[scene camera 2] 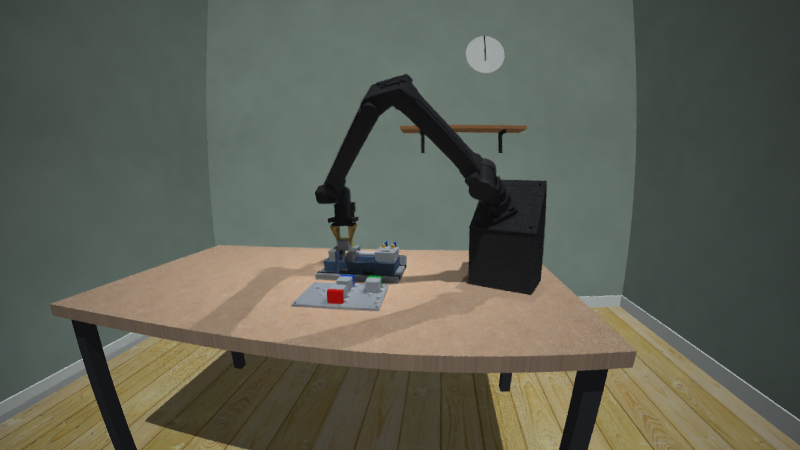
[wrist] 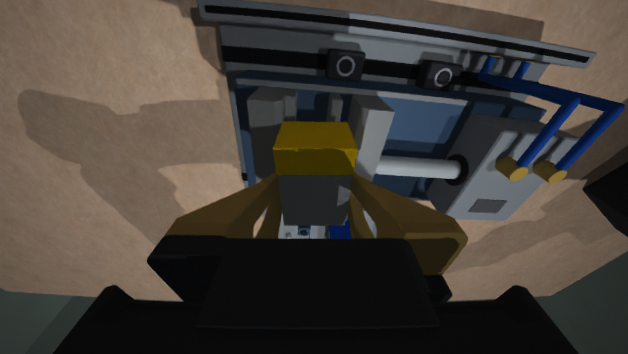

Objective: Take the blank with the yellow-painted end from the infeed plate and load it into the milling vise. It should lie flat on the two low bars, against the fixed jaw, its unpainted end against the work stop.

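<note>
My gripper [scene camera 2: 343,242] [wrist: 314,177] points down, shut on the blank with the yellow-painted end [scene camera 2: 343,245] [wrist: 316,159]. In the wrist view the yellow end points toward the top. The blank is over the jaw gap of the milling vise [scene camera 2: 366,265] [wrist: 420,120], between the fixed jaw [wrist: 264,117] at left and the moving jaw [wrist: 376,117] at right. The height left below it is hard to tell. The low bars show partly beyond the yellow end. The unpainted end's surroundings and the work stop are hidden or unclear.
The infeed plate [scene camera 2: 360,302] lies in front of the vise with blanks with red [scene camera 2: 335,296], blue [scene camera 2: 346,277] and green [scene camera 2: 373,277] ends. The cylinder block [wrist: 492,170] with blue hoses [wrist: 545,135] stands on the vise's right. A black pedestal [scene camera 2: 503,257] carries the arm.
</note>
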